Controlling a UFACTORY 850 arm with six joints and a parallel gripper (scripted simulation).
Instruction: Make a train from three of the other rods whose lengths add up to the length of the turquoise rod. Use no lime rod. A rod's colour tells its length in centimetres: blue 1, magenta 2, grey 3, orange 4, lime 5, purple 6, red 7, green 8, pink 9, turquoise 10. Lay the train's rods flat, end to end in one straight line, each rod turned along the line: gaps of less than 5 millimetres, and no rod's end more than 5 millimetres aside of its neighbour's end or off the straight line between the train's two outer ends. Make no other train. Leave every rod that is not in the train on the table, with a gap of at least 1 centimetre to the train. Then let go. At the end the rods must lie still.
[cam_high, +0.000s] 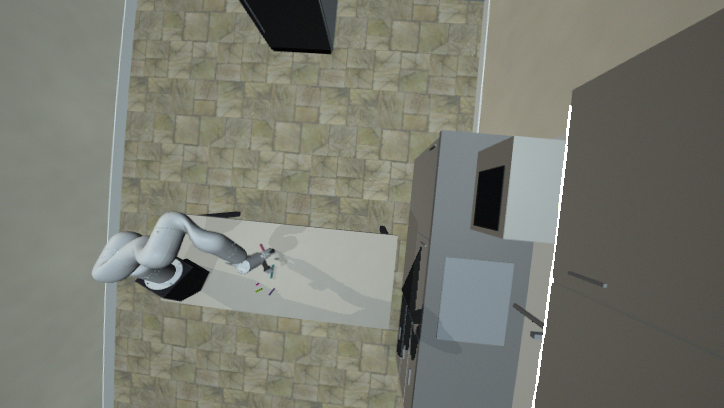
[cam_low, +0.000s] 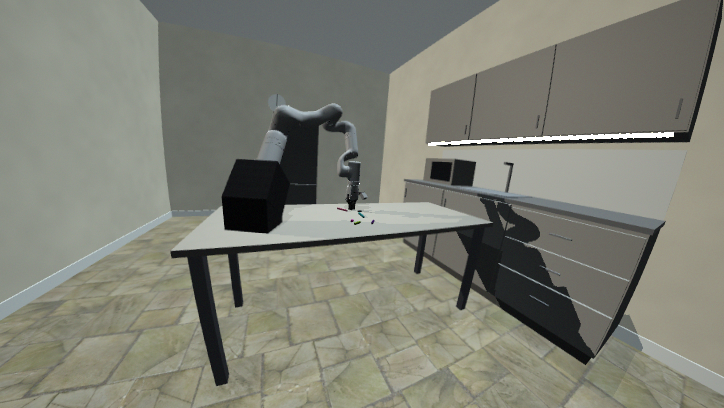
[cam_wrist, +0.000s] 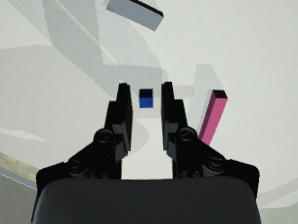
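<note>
The small blue rod lies 2 cm below my hand. Also, from my hand: turquoise rod: 1 cm ahead, 15 cm to the right, 2 cm below; then grey rod: 4 cm ahead, 5 cm to the right, 2 cm below; then pink rod: 7 cm behind, 2 cm below.
</note>
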